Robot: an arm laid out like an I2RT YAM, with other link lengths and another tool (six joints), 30 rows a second.
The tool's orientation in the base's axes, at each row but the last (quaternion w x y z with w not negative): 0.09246, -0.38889, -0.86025, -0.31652; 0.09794, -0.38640, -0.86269, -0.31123; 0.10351, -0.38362, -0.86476, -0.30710; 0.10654, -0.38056, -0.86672, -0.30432; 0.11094, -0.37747, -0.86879, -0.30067
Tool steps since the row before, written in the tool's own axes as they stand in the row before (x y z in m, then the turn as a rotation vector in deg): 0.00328, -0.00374, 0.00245, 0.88, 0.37, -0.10; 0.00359, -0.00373, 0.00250, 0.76, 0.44, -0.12; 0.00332, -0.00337, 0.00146, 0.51, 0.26, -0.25; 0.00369, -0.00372, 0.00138, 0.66, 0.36, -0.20; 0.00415, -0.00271, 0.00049, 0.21, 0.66, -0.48
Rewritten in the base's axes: -0.00474, 0.00165, -0.00236, -0.34, 0.66, 0.61; -0.00498, 0.00181, -0.00222, -0.21, 0.61, 0.61; -0.00464, 0.00114, -0.00130, -0.17, 0.29, 0.53; -0.00517, 0.00108, -0.00122, -0.20, 0.46, 0.59; -0.00481, 0.00129, 0.00016, 0.32, 0.19, 0.76
